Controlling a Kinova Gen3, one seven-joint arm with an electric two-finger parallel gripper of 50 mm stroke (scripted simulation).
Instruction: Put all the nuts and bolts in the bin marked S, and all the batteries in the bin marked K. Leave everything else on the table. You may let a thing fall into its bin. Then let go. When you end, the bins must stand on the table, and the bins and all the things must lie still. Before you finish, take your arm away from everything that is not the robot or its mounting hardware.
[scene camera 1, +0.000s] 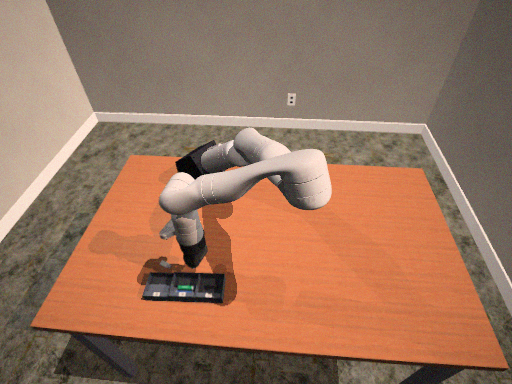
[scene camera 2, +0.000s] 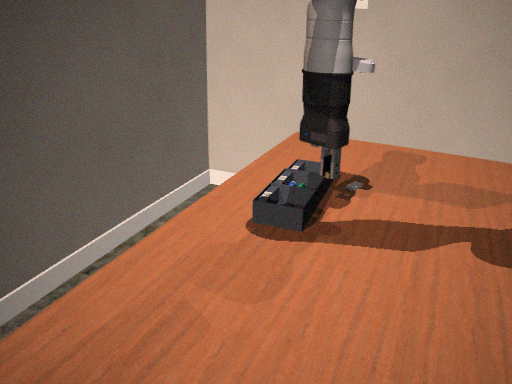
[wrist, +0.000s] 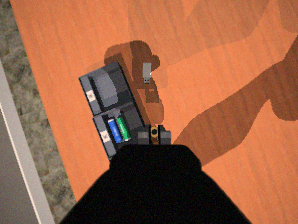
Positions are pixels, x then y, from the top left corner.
Labels:
three-compartment bin tray: scene camera 1; scene camera 2 269, 208; wrist
same spot on three-compartment bin tray: (wrist: 108, 97) = (scene camera 1: 163, 290)

